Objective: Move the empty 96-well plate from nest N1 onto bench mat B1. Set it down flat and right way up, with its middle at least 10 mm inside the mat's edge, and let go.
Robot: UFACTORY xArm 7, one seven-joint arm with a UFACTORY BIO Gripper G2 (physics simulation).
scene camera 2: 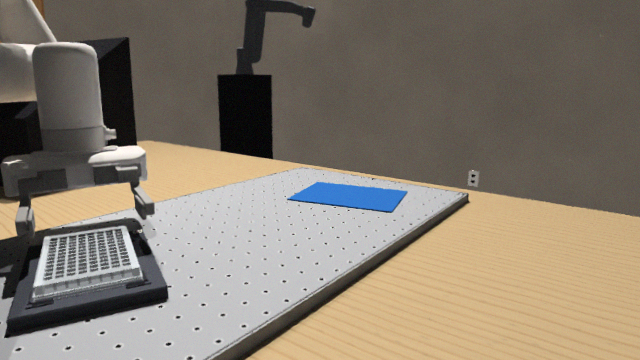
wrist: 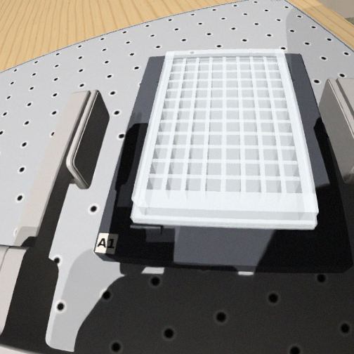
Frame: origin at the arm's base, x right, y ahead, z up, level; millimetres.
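Seen in the pictures: hand, tool point: (scene camera 2: pixel 88 214).
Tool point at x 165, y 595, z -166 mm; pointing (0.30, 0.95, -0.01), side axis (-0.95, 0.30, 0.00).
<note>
Offsets run from my tool point to a thing's top centre. "pt": to the spot under its first point. Level surfaces: height alone.
The white, clear-walled 96-well plate {dz -25, dx +18, dy +35 mm} (scene camera 2: pixel 90 255) (wrist: pixel 225 125) sits flat in the dark nest N1 {pt dz -39, dx -8, dy +115 mm} (scene camera 2: pixel 155 280) (wrist: pixel 220 247), wells facing up. My gripper (scene camera 2: pixel 85 212) (wrist: pixel 216 135) is open and empty. It is above the plate, with one finger out beyond each long side of it and a gap on both sides in the wrist view. In the scene view the fingertips are above the plate's far end. The blue bench mat B1 {dz -49 mm} (scene camera 2: pixel 350 196) lies flat toward the far right of the perforated board and bears no object; it does not show in the wrist view.
The grey perforated board {dz -51 mm} (scene camera 2: pixel 240 250) (wrist: pixel 40 115) carries the nest and the mat and has a raised edge above the wooden table {dz -64 mm} (scene camera 2: pixel 500 280) (wrist: pixel 60 25). A small A1 label (wrist: pixel 106 243) is at the nest's near left corner in the wrist view. A black block stands behind the arm.
</note>
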